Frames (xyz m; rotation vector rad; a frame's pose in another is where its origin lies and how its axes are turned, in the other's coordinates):
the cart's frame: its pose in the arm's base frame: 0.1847 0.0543 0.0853 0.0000 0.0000 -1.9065
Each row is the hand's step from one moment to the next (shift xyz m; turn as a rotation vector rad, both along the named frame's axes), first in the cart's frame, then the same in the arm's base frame.
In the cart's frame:
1: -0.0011 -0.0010 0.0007 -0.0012 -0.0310 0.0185
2: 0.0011 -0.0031 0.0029 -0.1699 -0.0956 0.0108
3: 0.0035 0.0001 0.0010 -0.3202 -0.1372 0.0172
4: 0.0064 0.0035 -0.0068 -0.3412 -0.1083 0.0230
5: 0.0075 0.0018 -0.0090 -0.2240 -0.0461 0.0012
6: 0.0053 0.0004 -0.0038 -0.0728 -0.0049 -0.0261
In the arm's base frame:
1: -0.0006 0.0014 0.0007 -0.0289 0.0113 0.0185
2: -0.0033 0.0000 0.0029 -0.0343 0.1919 0.0108
3: -0.0011 -0.0033 0.0010 -0.0241 0.3475 0.0172
4: 0.0012 -0.0072 -0.0068 0.0101 0.3578 0.0230
5: -0.0008 -0.0077 -0.0090 0.0303 0.2267 0.0012
6: -0.0014 -0.0051 -0.0038 0.0194 0.0704 -0.0261

